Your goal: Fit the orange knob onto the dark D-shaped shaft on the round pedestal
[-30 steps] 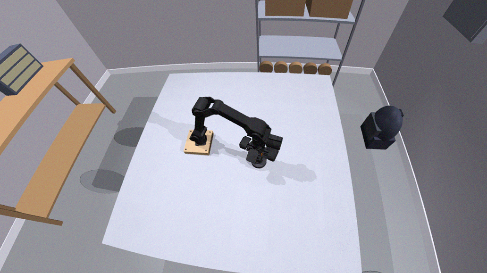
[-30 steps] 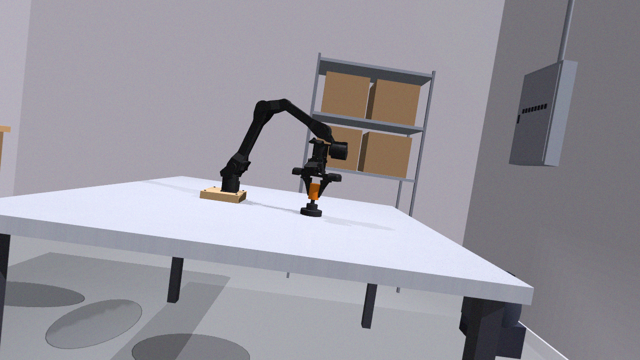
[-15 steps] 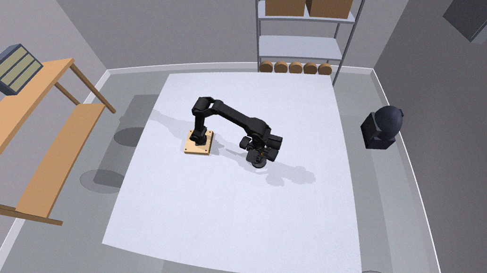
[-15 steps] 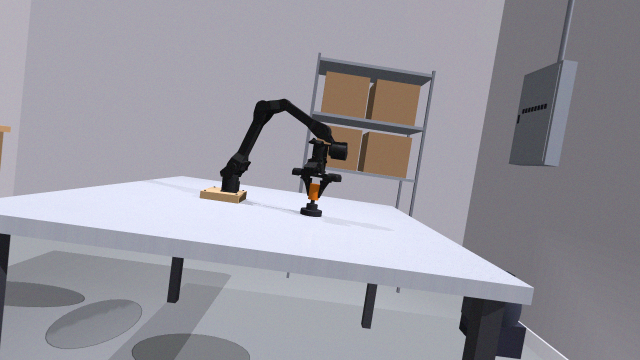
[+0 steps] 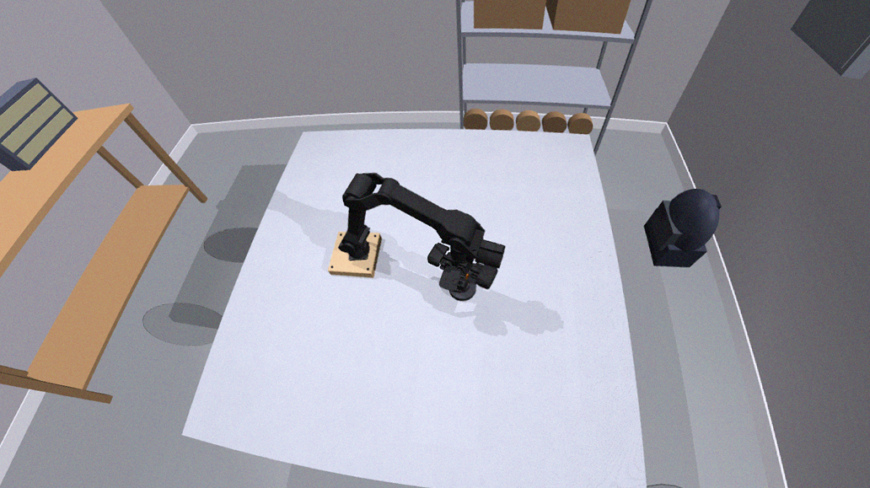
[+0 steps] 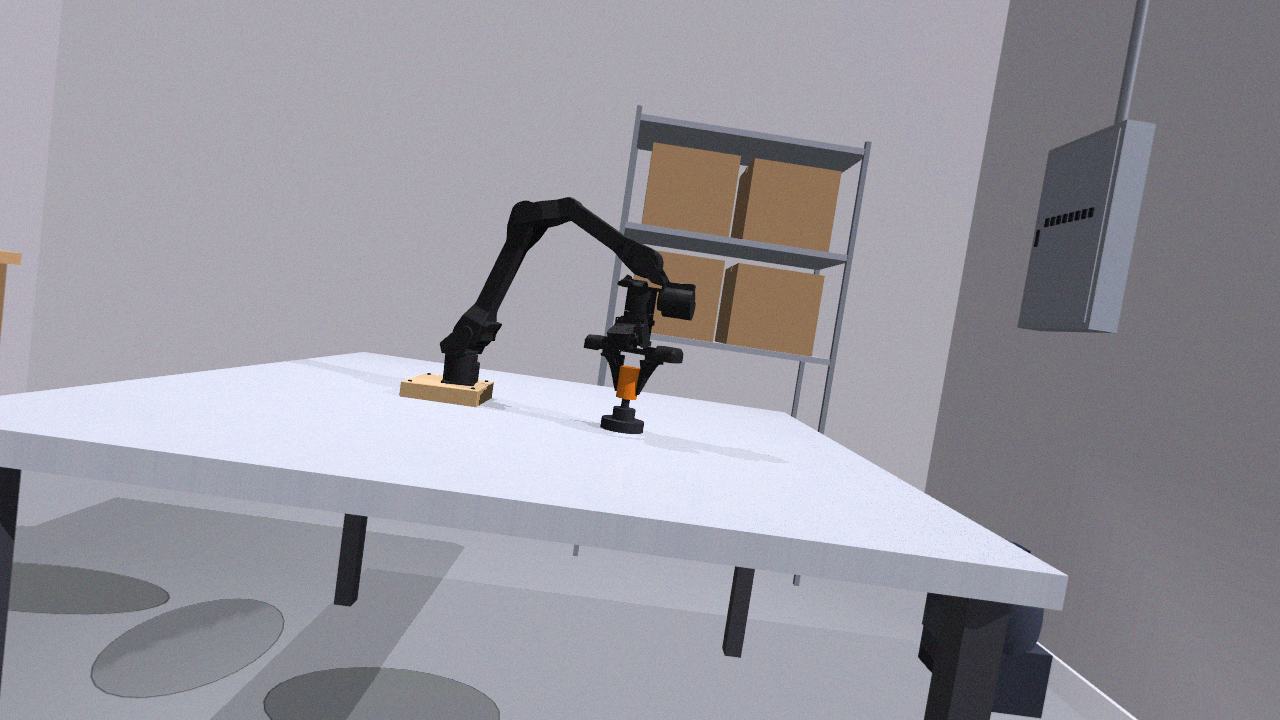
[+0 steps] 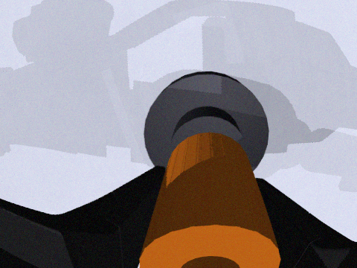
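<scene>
My gripper tip is now 2 cm below the orange knob. The rest, counted from my gripper tip: dark round pedestal: 4 cm below.
</scene>
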